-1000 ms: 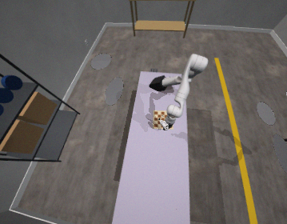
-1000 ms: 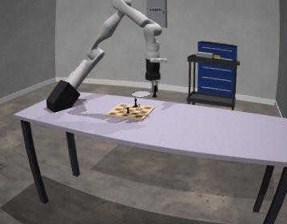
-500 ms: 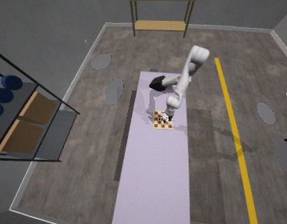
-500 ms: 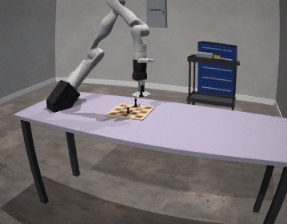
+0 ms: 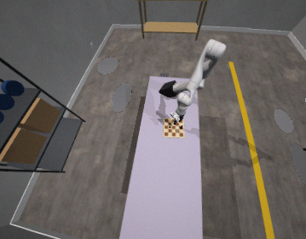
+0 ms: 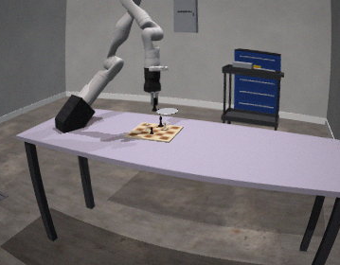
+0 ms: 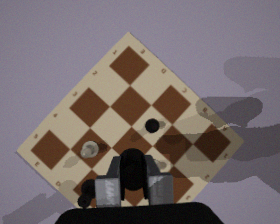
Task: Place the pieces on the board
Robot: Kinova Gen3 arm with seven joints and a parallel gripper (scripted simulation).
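Now: hand 130 mm above the black pawn, 40 mm to the left of it and 10 mm short of it. From my hand the other things lie so: white pawn 130 mm below, 40 mm behind, 10 mm to the right; black king 10 mm below; white bishop 120 mm below, 40 mm to the left, 30 mm ahead.
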